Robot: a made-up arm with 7 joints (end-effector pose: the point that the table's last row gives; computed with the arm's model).
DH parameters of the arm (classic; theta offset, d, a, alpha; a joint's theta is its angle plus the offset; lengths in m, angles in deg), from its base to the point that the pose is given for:
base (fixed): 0 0 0 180
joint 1: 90 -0.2 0.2 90
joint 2: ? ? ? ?
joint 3: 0 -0.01 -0.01 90
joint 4: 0 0.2 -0.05 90
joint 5: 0 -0.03 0.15 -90
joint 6: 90 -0.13 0.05 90
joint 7: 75.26 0 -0.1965 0
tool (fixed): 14.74 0.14 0 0
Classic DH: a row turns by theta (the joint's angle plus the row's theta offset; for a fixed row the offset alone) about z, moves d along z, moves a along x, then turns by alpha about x.
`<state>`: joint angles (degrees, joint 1 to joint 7).
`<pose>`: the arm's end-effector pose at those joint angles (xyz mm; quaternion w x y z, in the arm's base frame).
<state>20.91 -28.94 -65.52 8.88 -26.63 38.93 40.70</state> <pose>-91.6 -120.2 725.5 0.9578 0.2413 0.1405 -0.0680</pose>
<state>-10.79 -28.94 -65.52 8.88 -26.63 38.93 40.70</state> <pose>-14.7 -150.4 725.5 0.9400 0.1938 0.2010 0.1962</pose>
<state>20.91 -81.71 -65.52 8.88 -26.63 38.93 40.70</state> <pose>50.0 250.3 474.1 0.9359 -0.1922 0.2495 -0.1575</pose>
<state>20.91 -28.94 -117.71 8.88 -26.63 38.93 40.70</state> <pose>46.0 -139.8 781.1 0.7620 0.3538 0.4285 -0.3324</pose>
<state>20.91 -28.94 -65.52 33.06 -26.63 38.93 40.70</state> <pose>-153.3 -71.0 673.1 0.9301 0.3135 -0.0118 -0.1912</pose>
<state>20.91 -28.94 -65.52 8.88 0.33 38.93 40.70</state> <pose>55.0 -187.3 756.9 0.8736 0.3367 0.2956 -0.1898</pose>
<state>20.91 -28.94 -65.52 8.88 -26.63 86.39 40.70</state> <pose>-171.5 -86.9 594.4 0.8401 0.4953 -0.1435 -0.1684</pose>
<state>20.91 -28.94 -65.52 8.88 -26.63 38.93 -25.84</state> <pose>89.4 -4.1 741.0 0.7635 0.1247 0.2498 -0.5823</pose>
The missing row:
joint 2: -90 0.09 0.38 -90
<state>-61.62 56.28 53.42 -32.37 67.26 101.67 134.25</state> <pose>644.4 -185.8 355.5 0.2217 0.7406 -0.5279 0.3517</pose>
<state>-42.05 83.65 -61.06 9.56 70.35 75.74 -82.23</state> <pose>481.4 104.5 59.5 0.0160 -0.6052 0.7930 0.0680</pose>
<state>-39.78 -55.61 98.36 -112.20 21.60 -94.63 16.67</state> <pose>88.4 367.5 249.4 0.1204 -0.5012 -0.1906 -0.8355</pose>
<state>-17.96 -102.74 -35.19 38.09 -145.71 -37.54 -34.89</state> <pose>277.2 -162.8 -137.5 0.1998 -0.0850 -0.9693 0.1155</pose>
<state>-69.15 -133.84 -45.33 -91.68 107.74 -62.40 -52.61</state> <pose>338.5 107.5 106.8 0.5235 0.3269 -0.0975 0.7807</pose>
